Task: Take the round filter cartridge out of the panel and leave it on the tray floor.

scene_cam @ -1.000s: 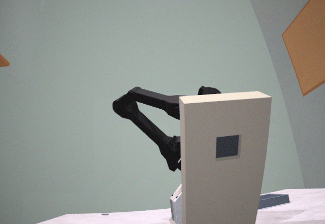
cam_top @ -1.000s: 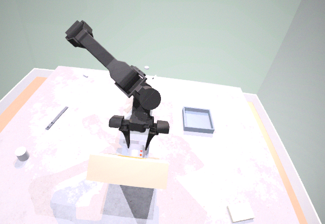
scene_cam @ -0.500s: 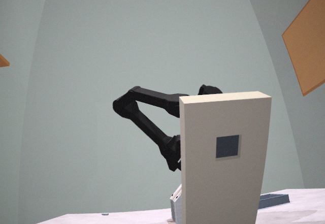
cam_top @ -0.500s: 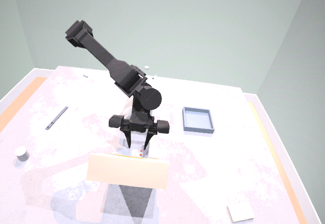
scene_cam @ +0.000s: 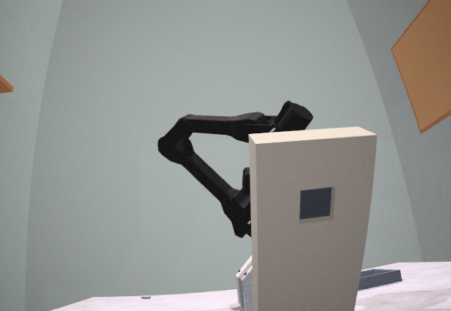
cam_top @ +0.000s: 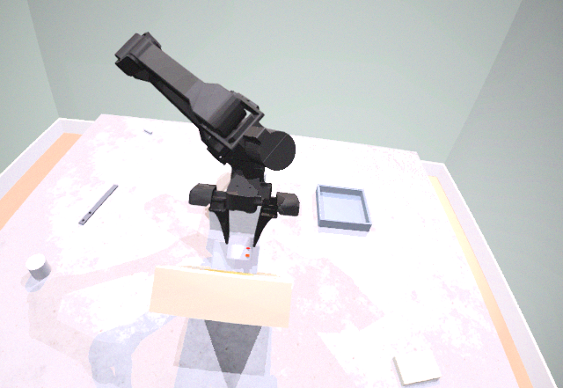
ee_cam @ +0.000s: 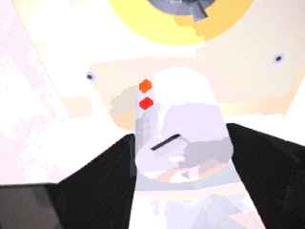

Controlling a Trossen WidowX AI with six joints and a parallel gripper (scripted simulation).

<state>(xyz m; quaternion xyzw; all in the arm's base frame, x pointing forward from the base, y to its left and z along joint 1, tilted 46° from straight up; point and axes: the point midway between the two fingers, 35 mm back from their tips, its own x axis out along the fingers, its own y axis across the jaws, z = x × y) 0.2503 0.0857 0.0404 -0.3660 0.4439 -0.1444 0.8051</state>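
Now: the blue tray 35 cm behind my gripper tip, 24 cm to the left of it and 20 cm below it. Also, from my gripper tip: cream service panel 6 cm below, 4 cm ahead, 1 cm to the right; filter cartridge right at my gripper tip; white pad 40 cm to the left, 20 cm below, 10 cm ahead.
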